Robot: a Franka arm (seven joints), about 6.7 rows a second.
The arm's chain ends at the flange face. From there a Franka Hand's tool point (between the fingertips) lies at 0.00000 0.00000 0.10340 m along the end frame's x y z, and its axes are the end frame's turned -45 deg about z.
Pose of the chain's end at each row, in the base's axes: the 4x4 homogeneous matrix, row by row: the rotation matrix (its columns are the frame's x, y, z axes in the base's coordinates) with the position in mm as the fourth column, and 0 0 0 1 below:
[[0.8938 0.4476 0.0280 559.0], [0.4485 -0.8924 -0.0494 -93.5], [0.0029 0.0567 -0.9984 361.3], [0 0 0 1]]
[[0.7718 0.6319 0.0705 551.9], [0.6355 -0.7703 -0.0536 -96.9], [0.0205 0.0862 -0.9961 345.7], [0 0 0 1]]
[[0.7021 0.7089 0.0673 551.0], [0.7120 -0.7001 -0.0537 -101.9], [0.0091 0.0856 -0.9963 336.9], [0 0 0 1]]
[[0.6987 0.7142 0.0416 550.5], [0.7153 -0.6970 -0.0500 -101.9], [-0.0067 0.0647 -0.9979 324.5], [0 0 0 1]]
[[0.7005 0.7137 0.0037 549.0], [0.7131 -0.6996 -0.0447 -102.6], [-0.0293 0.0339 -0.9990 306.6], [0 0 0 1]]
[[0.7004 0.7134 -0.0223 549.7], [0.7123 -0.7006 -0.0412 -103.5], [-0.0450 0.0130 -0.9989 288.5], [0 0 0 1]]
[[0.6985 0.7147 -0.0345 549.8], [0.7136 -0.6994 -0.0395 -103.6], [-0.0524 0.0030 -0.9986 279.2], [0 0 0 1]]
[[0.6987 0.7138 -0.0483 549.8], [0.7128 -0.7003 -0.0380 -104.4], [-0.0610 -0.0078 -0.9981 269.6], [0 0 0 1]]
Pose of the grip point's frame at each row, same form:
[[0.3155 0.9485 0.0280 561.9], [0.9482 -0.3139 -0.0494 -98.6], [-0.0380 0.0421 -0.9984 258.1], [0 0 0 1]]
[[0.0989 0.9926 0.0705 559.2], [0.9941 -0.0953 -0.0536 -102.4], [-0.0465 0.0754 -0.9961 242.7], [0 0 0 1]]
[[-0.0048 0.9977 0.0673 558.0], [0.9985 0.0084 -0.0537 -107.5], [-0.0541 0.0670 -0.9963 233.9], [0 0 0 1]]
[[-0.0110 0.9991 0.0416 554.8], [0.9986 0.0129 -0.0500 -107.1], [-0.0505 0.0410 -0.9979 221.3], [0 0 0 1]]
[[-0.0093 1.0000 0.0037 549.4], [0.9989 0.0095 -0.0447 -107.2], [-0.0447 0.0033 -0.9990 203.3], [0 0 0 1]]
[[-0.0092 0.9997 -0.0223 547.4], [0.9991 0.0083 -0.0412 -107.8], [-0.0410 -0.0226 -0.9989 185.2], [0 0 0 1]]
[[-0.0115 0.9993 -0.0345 546.2], [0.9991 0.0100 -0.0395 -107.7], [-0.0392 -0.0349 -0.9986 175.9], [0 0 0 1]]
[[-0.0107 0.9988 -0.0483 544.8], [0.9992 0.0088 -0.0380 -108.3], [-0.0376 -0.0486 -0.9981 166.4], [0 0 0 1]]

